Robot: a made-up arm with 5 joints.
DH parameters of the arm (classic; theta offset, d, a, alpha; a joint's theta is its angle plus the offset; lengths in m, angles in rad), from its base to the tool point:
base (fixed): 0 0 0.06 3.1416
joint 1: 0 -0.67 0.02 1.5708
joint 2: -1.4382 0 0.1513 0
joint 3: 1.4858 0 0.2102 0
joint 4: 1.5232 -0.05 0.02 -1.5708
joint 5: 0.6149 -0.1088 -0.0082 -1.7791
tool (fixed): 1.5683 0.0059 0 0
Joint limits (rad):
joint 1: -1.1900..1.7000
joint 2: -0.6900..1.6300
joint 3: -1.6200..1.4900
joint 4: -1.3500..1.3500
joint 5: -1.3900..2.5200
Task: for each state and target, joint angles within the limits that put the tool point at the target. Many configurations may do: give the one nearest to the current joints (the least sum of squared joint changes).
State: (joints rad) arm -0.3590 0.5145 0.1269 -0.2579 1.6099
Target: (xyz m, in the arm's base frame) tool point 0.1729 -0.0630 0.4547
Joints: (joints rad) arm 0.1945 0.6626 0.8228 0.0166 1.6314
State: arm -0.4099 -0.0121 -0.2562 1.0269 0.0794
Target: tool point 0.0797 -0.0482 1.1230
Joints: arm -0.1620 -0.4841 -1.1416 0.3868 -0.0751
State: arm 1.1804 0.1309 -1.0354 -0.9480 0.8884
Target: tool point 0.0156 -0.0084 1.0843
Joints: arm 1.0583 -0.1049 -1.2514 -1.3303 0.7981
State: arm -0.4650 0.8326 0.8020 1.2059 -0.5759
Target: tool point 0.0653 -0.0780 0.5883
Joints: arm -0.8404 0.9475 1.0810 1.2881 -0.6408
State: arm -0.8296 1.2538 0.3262 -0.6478 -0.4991
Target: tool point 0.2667 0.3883 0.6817
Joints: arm -1.1900 0.8038 -0.3727 -0.6956 0.2425
